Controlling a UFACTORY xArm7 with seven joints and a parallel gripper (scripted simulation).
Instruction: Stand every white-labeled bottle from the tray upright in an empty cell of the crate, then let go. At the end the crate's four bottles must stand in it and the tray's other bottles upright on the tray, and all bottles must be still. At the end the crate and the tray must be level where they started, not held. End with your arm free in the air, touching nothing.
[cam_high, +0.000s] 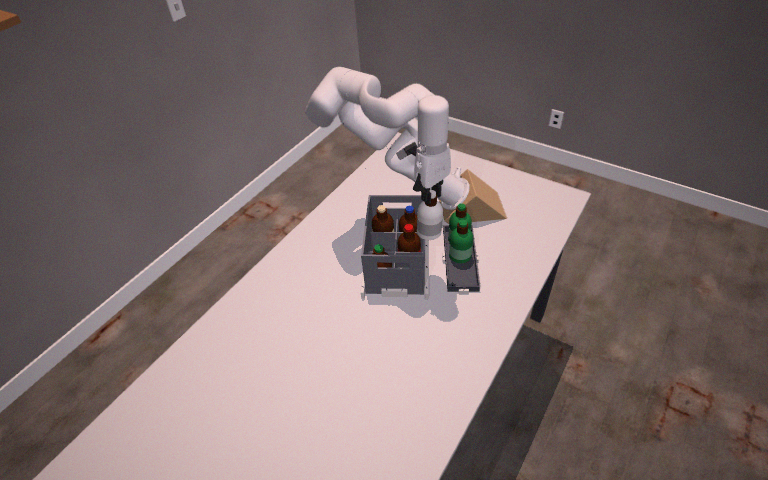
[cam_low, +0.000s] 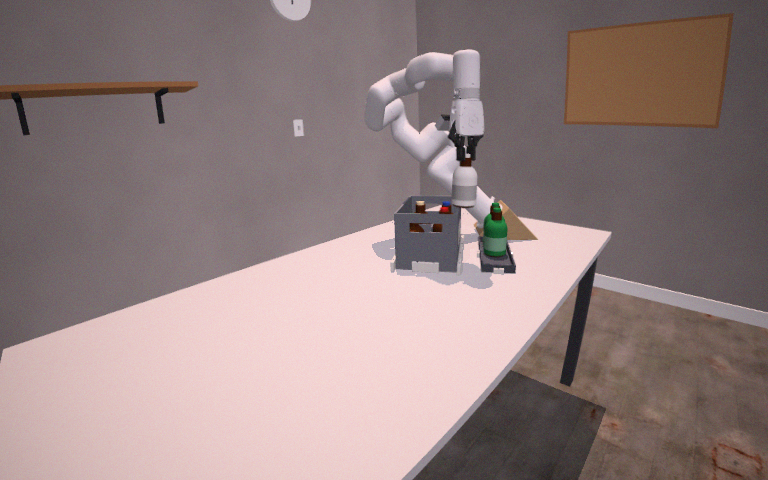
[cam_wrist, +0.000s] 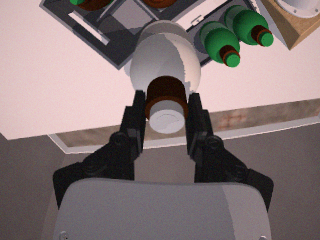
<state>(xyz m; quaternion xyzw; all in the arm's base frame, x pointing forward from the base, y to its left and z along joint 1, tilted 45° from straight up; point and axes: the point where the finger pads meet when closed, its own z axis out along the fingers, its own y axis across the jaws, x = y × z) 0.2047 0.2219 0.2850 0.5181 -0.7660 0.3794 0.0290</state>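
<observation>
Right now my hand is 8 cm above the white-labeled bottle. From my hand the other things lie so: grey crate: 2 cm behind, 12 cm to the right, 25 cm below; then dark tray: 8 cm behind, 8 cm to the left, 32 cm below.
</observation>
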